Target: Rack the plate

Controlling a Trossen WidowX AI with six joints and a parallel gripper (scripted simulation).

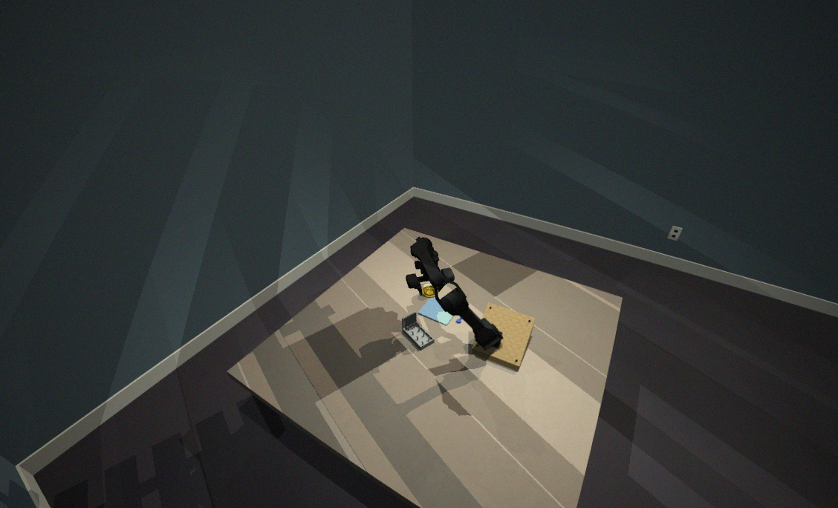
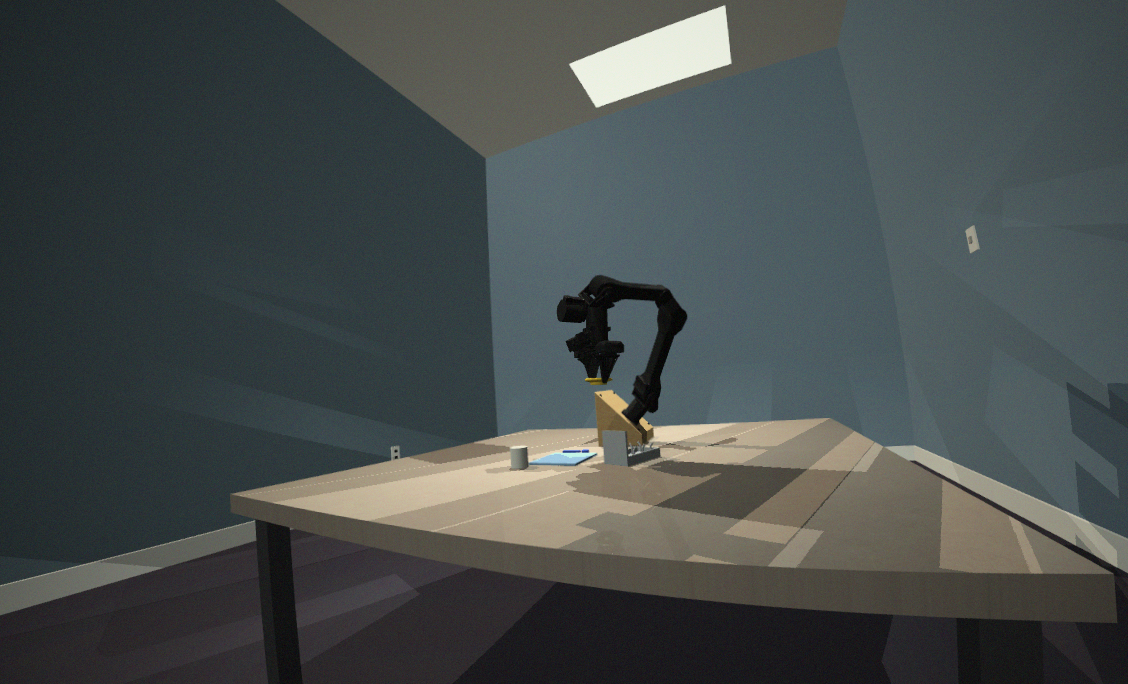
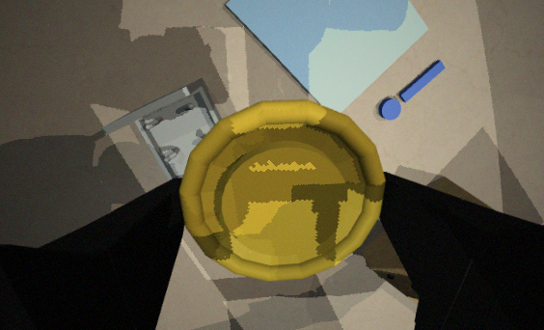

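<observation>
My gripper tip is now 20 mm short of the grey dish rack, 80 mm to the right of it and 170 mm above it. From my gripper tip the other things lie so: white cup: 90 mm ahead, 200 mm to the right, 170 mm below; blue spoon: 120 mm behind, 100 mm to the right, 190 mm below; yellow plate: 10 mm above.
</observation>
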